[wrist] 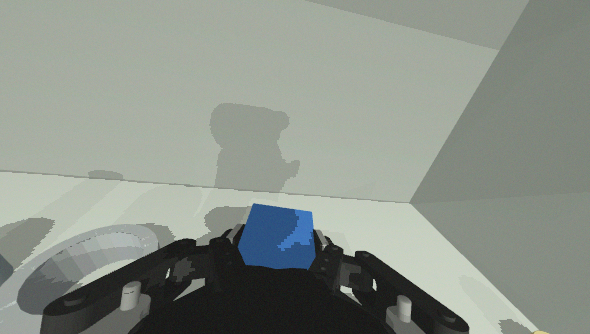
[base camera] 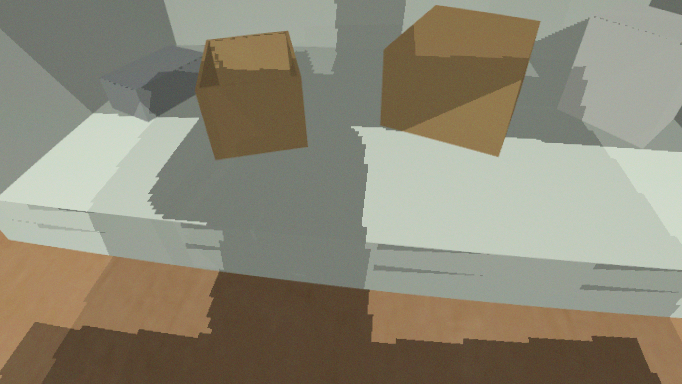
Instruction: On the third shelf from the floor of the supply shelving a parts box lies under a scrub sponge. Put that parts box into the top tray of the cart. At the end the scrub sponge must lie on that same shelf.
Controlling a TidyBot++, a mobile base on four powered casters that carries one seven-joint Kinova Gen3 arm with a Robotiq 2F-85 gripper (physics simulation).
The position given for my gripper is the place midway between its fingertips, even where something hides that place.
Note:
I see my gripper [wrist: 278, 237], a blue parts box [wrist: 275, 237], a cardboard box [base camera: 249, 89] and a supply shelving [base camera: 569, 216].
The supply shelving shows as well in the wrist view [wrist: 444, 145]. The wrist view does not show the cardboard box: it is out of frame.

